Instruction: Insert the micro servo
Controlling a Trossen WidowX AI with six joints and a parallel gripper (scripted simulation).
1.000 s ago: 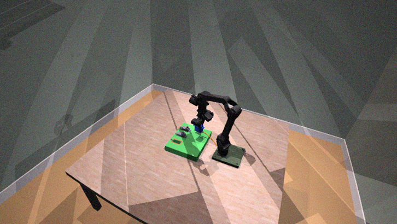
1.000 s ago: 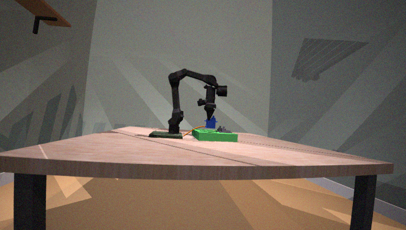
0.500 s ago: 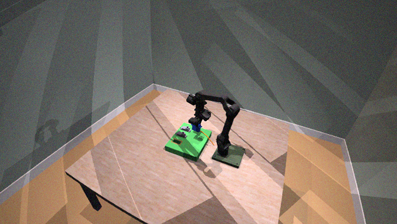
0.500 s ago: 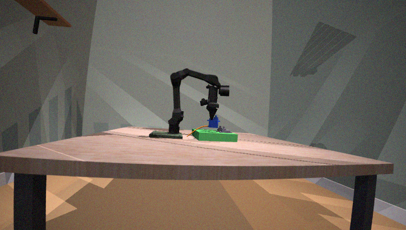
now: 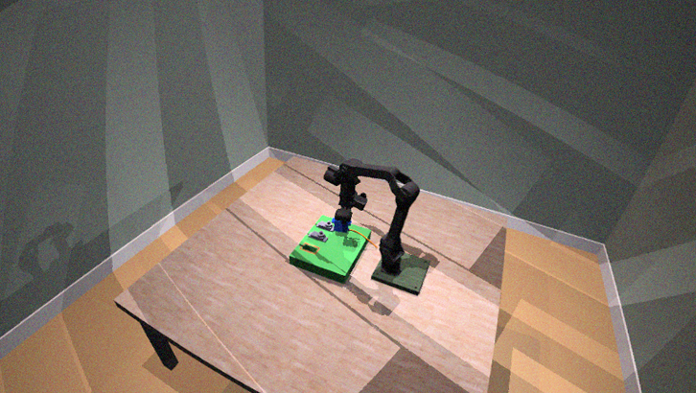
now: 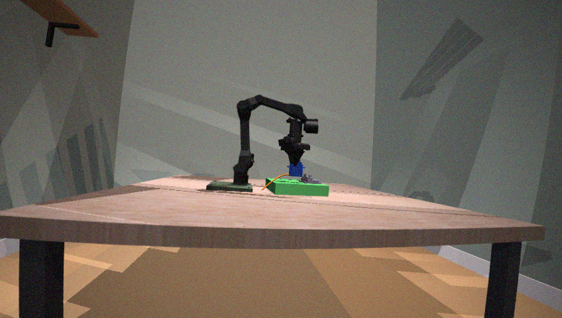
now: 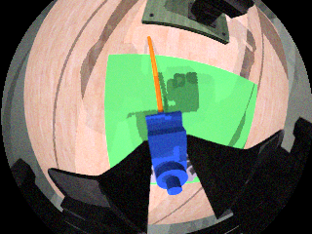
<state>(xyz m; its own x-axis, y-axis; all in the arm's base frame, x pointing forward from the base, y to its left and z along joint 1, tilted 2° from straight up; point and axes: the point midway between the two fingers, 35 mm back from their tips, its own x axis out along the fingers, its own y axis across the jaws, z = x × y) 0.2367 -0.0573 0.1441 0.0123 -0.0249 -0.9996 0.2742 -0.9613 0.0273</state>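
The green deck lies 10 cm below my gripper tip, 6 cm to the left of it and 2 cm behind it.
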